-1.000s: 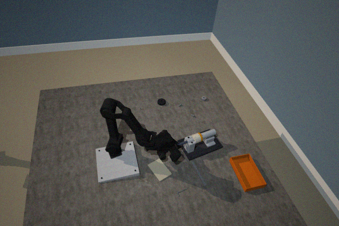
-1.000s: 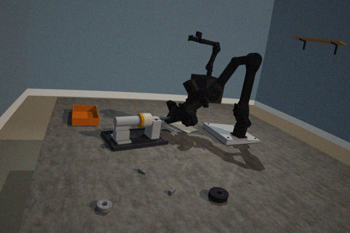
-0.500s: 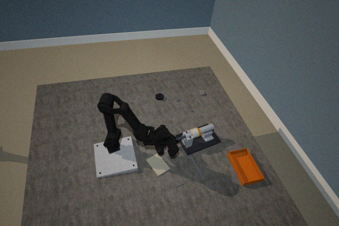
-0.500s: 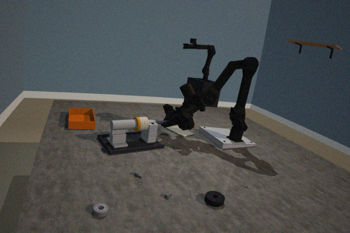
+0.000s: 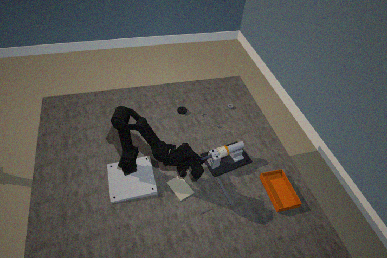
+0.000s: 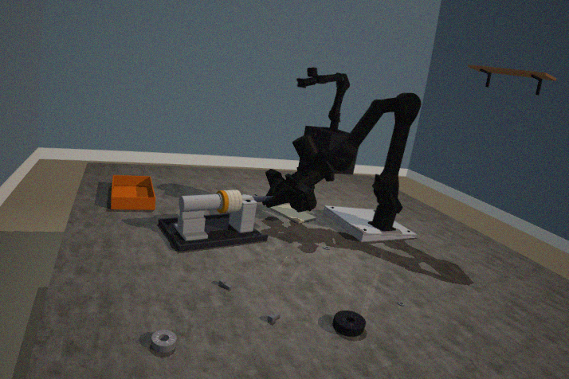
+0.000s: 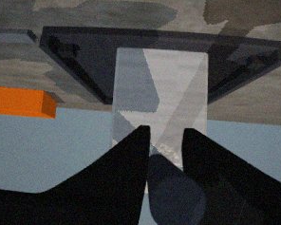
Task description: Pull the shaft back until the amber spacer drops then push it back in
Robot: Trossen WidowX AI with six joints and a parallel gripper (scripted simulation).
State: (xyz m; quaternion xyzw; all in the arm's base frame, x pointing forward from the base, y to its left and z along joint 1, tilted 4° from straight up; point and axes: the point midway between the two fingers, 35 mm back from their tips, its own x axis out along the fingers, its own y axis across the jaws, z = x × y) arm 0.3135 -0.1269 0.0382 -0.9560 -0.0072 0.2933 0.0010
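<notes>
The dark shaft lies 60 mm ahead of my gripper tip and 20 mm above it. Also, from my gripper tip: amber spacer: 130 mm ahead, 20 mm above; pale card: 150 mm behind, 60 mm to the right, 60 mm below; thin bar: 40 mm ahead, 170 mm to the right, 60 mm below.
</notes>
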